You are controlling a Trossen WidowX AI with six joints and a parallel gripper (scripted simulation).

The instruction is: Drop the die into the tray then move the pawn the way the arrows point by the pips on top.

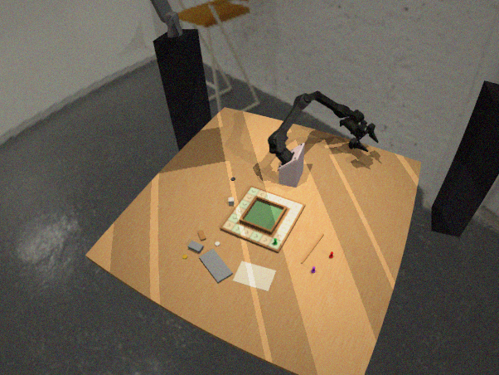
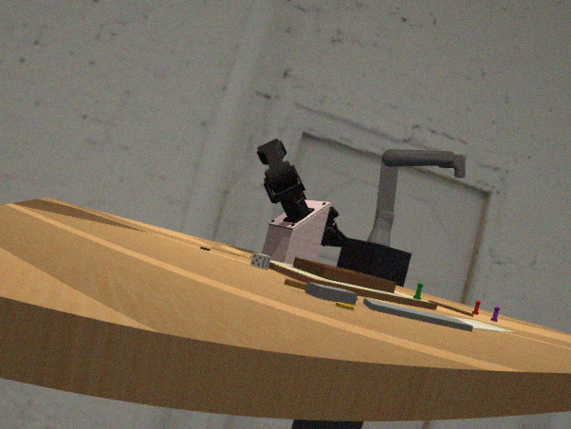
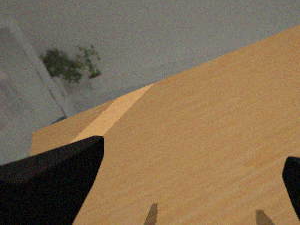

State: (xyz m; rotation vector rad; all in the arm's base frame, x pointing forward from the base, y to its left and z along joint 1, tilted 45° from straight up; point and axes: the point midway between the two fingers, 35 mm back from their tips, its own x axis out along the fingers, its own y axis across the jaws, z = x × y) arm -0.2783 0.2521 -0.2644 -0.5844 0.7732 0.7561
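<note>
Right now the white die is 600 mm to the right of my gripper tip, 490 mm ahead of it and 90 mm below it. From my gripper tip the other things lie so: wooden stick (620 mm ahead, 170 mm to the right, 100 mm below); then red pawn (640 mm ahead, 90 mm to the right, 90 mm below); then green pawn (650 mm ahead, 330 mm to the right, 80 mm below).
</note>
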